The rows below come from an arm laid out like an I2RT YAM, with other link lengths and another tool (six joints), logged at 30 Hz.
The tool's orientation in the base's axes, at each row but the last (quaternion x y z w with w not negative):
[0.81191 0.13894 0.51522 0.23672]
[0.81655 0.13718 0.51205 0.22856]
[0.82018 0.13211 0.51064 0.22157]
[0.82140 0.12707 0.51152 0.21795]
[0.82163 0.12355 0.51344 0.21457]
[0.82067 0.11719 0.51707 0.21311]
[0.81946 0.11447 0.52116 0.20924]
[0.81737 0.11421 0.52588 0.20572]
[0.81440 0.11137 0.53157 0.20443]
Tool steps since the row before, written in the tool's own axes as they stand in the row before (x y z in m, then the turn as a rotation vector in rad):
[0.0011 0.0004 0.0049 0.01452 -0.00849 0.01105]
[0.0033 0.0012 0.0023 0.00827 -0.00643 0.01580]
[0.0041 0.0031 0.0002 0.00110 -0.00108 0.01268]
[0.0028 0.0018 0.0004 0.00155 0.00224 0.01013]
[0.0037 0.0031 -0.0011 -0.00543 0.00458 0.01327]
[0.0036 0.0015 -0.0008 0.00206 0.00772 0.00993]
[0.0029 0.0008 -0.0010 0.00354 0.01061 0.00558]
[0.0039 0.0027 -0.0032 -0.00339 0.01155 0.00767]
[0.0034 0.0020 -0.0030 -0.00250 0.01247 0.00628]
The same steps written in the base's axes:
[0.0049 -0.0010 -0.0007 0.01638 0.01136 0.00277]
[0.0035 -0.0001 0.0023 0.01789 0.00563 -0.00277]
[0.0020 -0.0009 0.0047 0.01186 -0.00147 -0.00450]
[0.0016 -0.0005 0.0029 0.00973 -0.00360 -0.00156]
[0.0006 -0.0009 0.0048 0.00942 -0.00931 -0.00715]
[0.0008 0.0003 0.0039 0.00961 -0.00823 0.00156]
[0.0003 0.0007 0.0031 0.00623 -0.00921 0.00570]
[-0.0013 -0.0001 0.0056 0.00518 -0.01330 -0.00026]
[-0.0014 0.0002 0.0047 0.00425 -0.01346 0.00137]

